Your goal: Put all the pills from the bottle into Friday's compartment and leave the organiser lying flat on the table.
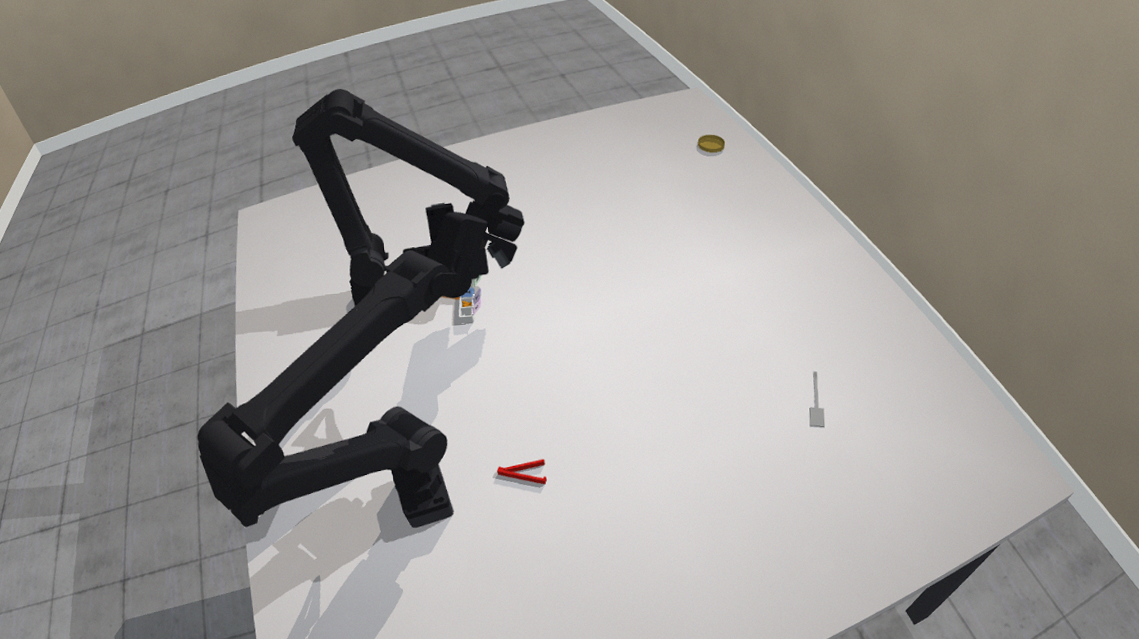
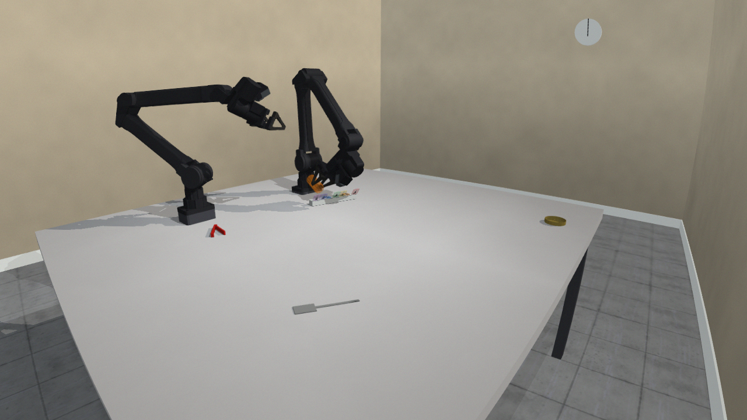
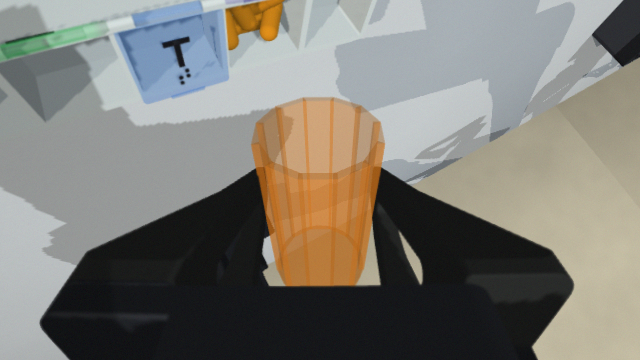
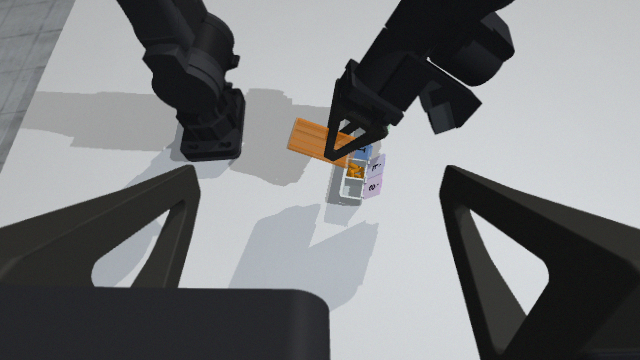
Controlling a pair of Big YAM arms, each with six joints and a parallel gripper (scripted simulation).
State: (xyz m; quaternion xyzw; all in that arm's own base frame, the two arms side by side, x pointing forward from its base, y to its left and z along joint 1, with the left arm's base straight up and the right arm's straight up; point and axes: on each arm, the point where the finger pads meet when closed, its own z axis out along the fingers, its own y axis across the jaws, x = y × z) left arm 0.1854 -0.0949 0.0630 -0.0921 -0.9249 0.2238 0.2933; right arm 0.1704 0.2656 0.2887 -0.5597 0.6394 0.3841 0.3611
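Note:
My left hand is 30 mm past the orange see-through bottle, 10 mm to the right of it and 10 mm below it. The rest, counted from my left hand: red v-shaped tool 470 mm to the right, 70 mm below, 10 mm ahead; then round cap 870 mm ahead, 350 mm to the left, 70 mm below; then grey spatula 600 mm ahead, 560 mm to the right, 70 mm below.

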